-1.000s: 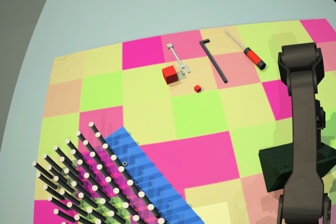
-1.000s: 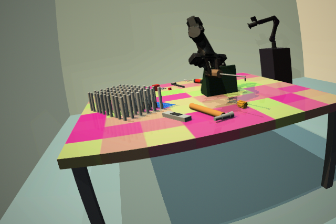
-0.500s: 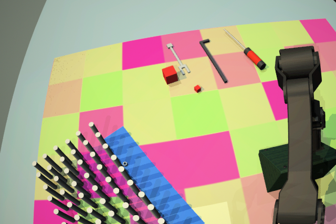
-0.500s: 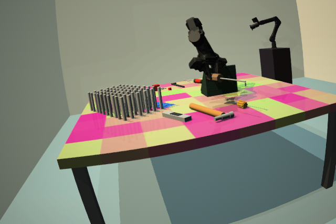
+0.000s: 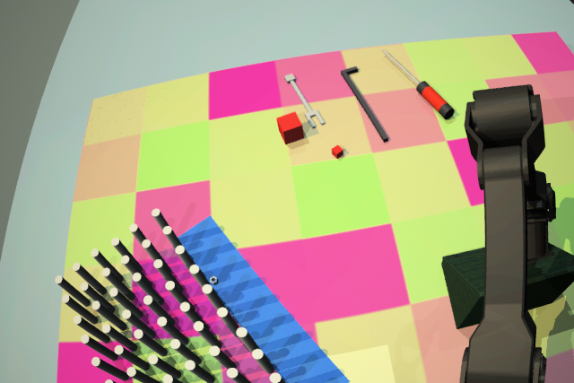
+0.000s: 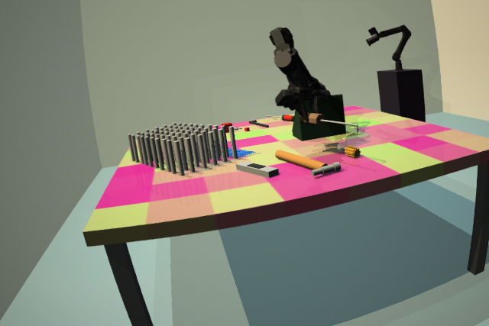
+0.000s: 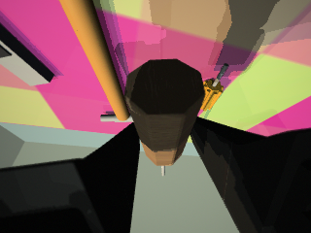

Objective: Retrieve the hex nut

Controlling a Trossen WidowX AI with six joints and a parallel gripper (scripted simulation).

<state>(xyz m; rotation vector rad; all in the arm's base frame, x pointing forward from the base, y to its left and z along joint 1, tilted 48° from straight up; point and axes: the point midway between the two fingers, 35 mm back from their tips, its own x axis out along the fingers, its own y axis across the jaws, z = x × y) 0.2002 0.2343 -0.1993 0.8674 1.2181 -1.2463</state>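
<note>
My gripper tip is now 2 cm past the wooden-handled awl and 10 cm to the right of it. From my gripper tip the other things lie so: blue taped strip (26 cm ahead, 40 cm to the right, 12 cm below); then orange part (9 cm behind, 6 cm to the left, 10 cm below); then grey flat box (20 cm ahead, 2 cm to the left, 10 cm below).
</note>
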